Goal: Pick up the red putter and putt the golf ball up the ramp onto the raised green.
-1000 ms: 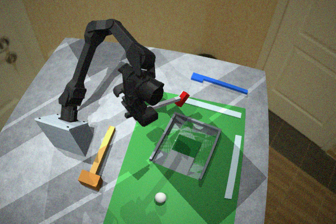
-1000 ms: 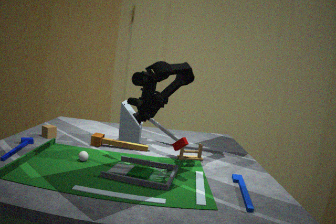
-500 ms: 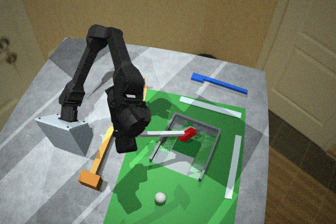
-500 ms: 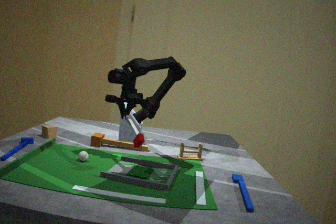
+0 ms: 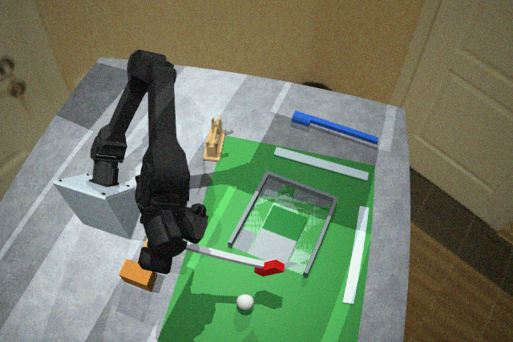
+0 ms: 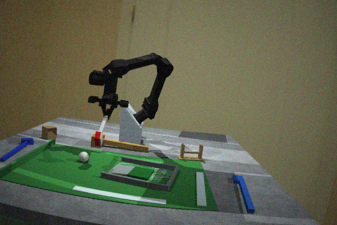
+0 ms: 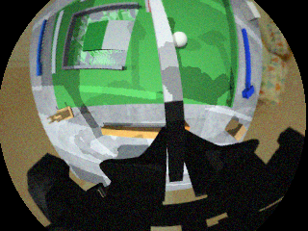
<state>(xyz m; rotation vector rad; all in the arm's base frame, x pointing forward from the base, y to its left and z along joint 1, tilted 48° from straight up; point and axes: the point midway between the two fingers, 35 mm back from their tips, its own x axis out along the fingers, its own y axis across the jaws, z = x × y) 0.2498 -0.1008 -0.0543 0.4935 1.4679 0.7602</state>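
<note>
My gripper tip is now 110 mm short of the red putter and 20 mm to the right of it. From my gripper tip the other things lie so: wooden cube (90 mm behind, 350 mm to the right, 130 mm below); then wooden stand (40 mm behind, 410 mm to the left, 120 mm below); then white golf ball (180 mm ahead, 40 mm to the right, 130 mm below).
</note>
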